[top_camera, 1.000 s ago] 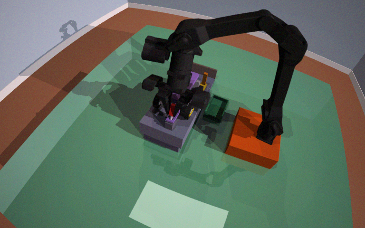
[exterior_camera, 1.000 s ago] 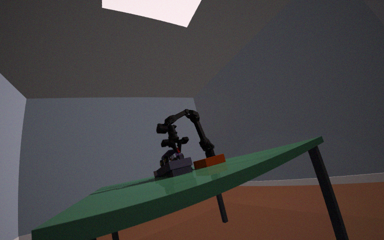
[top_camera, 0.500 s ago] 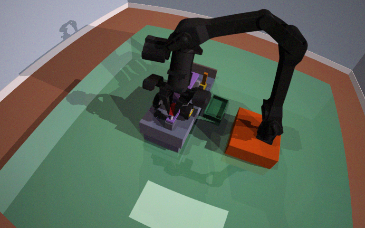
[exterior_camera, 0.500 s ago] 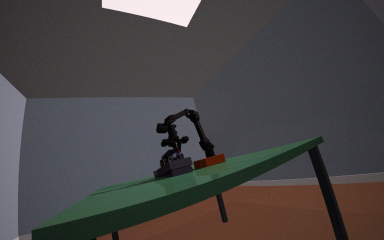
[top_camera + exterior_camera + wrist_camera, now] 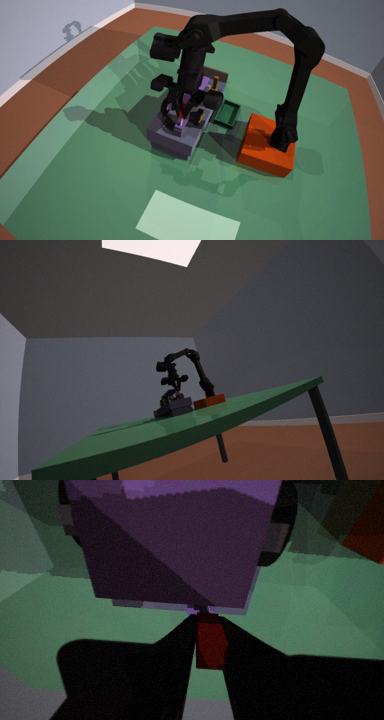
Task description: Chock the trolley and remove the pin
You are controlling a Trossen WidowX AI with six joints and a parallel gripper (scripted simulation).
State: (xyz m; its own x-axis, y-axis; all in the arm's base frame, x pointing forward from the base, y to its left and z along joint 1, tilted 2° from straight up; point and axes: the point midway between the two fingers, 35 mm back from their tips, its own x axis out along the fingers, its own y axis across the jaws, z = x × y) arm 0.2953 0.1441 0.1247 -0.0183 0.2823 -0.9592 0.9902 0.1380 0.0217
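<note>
Right now the green tray is 80 mm behind my gripper tip, 210 mm to the right of it and 160 mm below it. The rest, counted from my gripper tip: purple trolley: 40 mm ahead, 110 mm to the right, 30 mm below; then stop pin: right at my gripper tip; then grey ramp: 40 mm ahead, 110 mm to the right, 100 mm below.
</note>
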